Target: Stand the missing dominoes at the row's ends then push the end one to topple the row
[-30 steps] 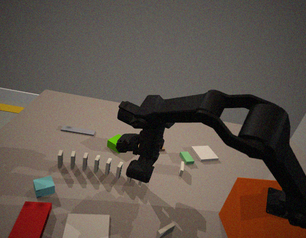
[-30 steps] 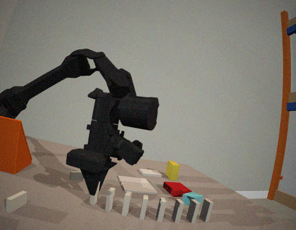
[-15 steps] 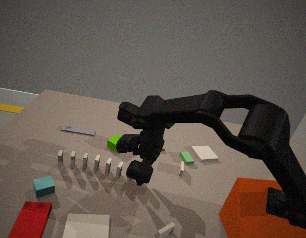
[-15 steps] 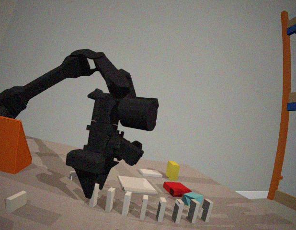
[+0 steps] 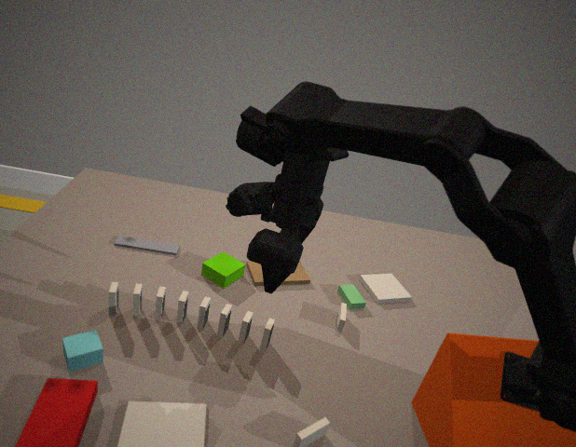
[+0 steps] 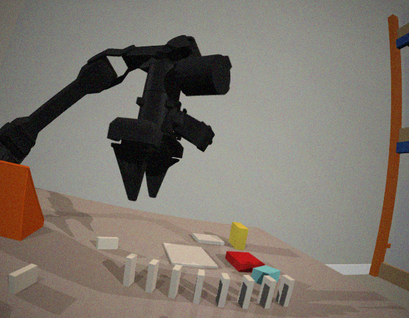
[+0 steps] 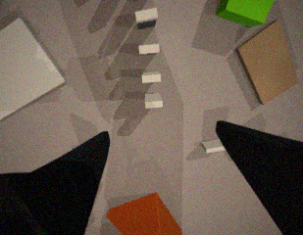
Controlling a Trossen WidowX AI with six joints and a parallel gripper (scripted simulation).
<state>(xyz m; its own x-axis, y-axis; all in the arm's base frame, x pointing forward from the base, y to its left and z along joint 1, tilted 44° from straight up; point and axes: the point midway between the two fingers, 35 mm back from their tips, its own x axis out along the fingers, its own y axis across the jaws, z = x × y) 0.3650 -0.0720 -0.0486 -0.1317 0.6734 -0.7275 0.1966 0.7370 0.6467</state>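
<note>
Now: the light green piece 170 mm to the right of my gripper tip, 160 mm behind it and 140 mm below it. The rest, counted from my gripper tip: brown plate 200 mm to the right, 140 mm below, 10 mm behind; then green block 160 mm to the right, 130 mm below, 100 mm ahead; then white sheet 220 mm to the left, 140 mm below, 100 mm ahead.
</note>
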